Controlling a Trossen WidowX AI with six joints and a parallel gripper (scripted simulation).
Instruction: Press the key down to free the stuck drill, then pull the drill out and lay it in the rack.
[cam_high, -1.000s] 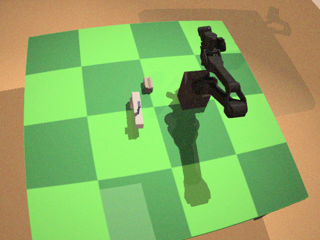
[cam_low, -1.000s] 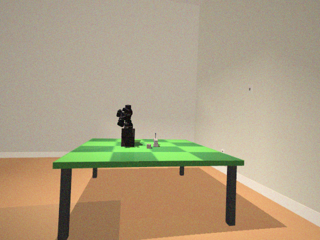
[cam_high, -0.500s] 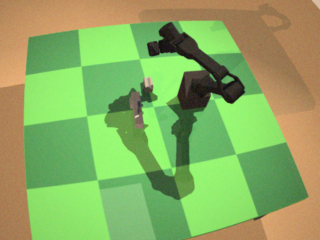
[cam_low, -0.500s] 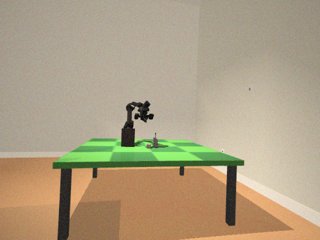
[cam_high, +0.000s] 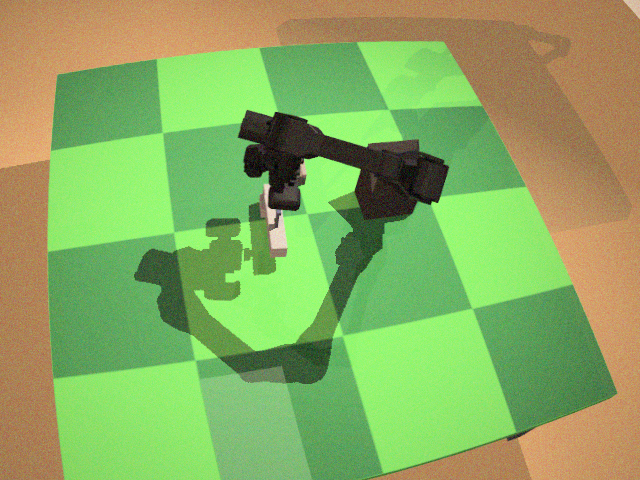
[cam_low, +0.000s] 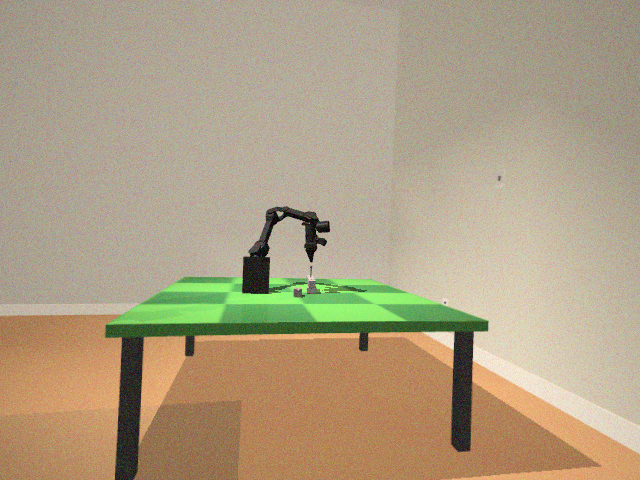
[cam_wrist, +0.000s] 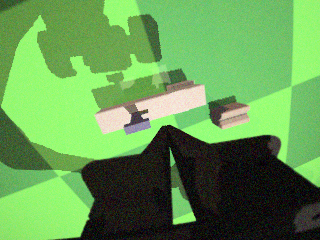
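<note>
My gripper tip is now 3 cm to the right of the blue key and 5 cm above it. Round my gripper tip: rack 8 cm behind, 16 cm to the right, 14 cm below; steel block 11 cm below; drill 2 cm to the right, 10 cm below.
</note>
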